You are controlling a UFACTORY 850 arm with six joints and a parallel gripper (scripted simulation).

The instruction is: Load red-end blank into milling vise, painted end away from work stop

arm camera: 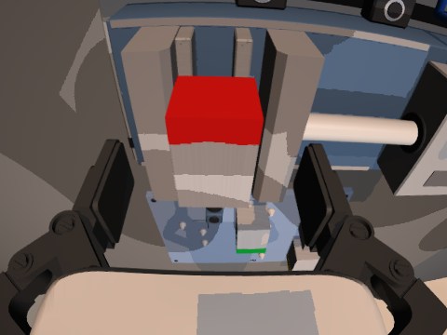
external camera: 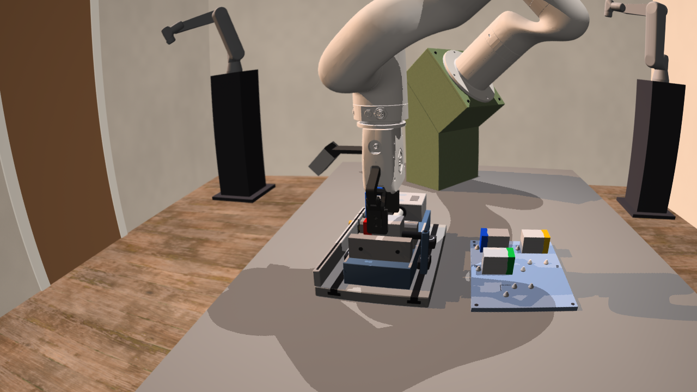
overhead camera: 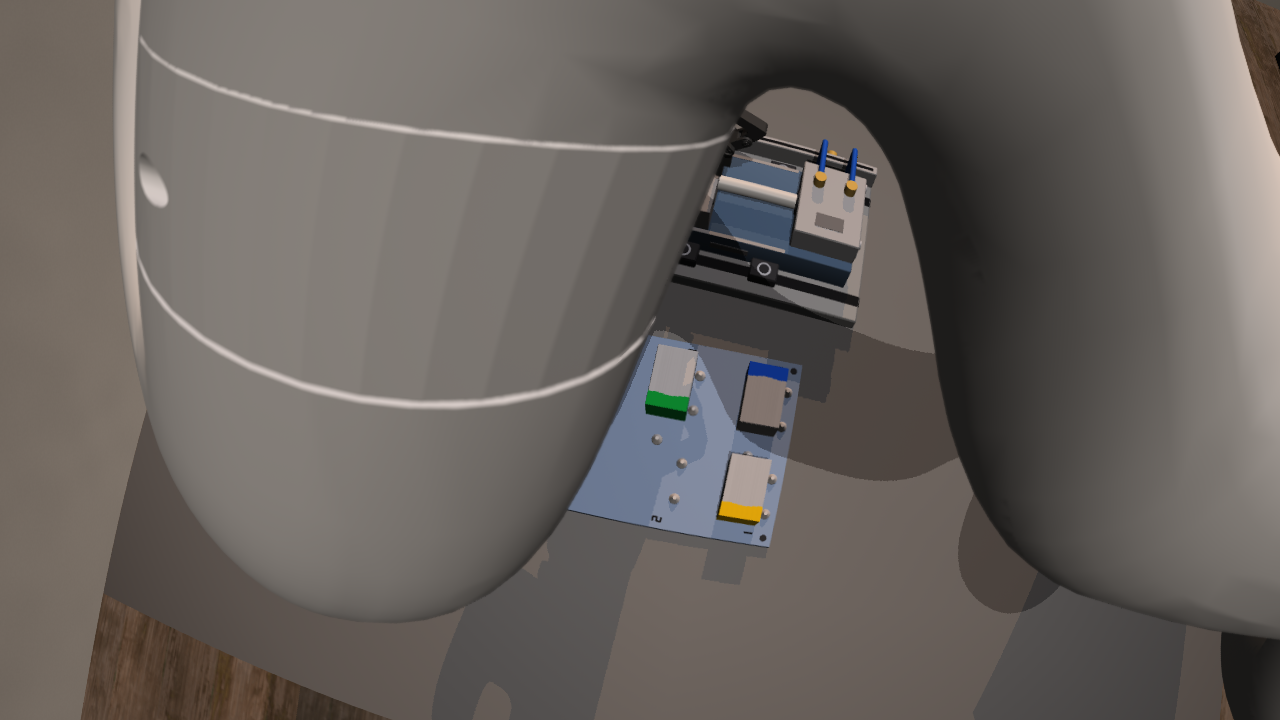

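Now: the red-ended blank 2 cm below my hand. From my hand the other things lie so: moving jaw (4 cm below, 4 cm behind); ram rod (9 cm behind, 4 cm below); fixed jaw (4 cm below, 3 cm ahead).
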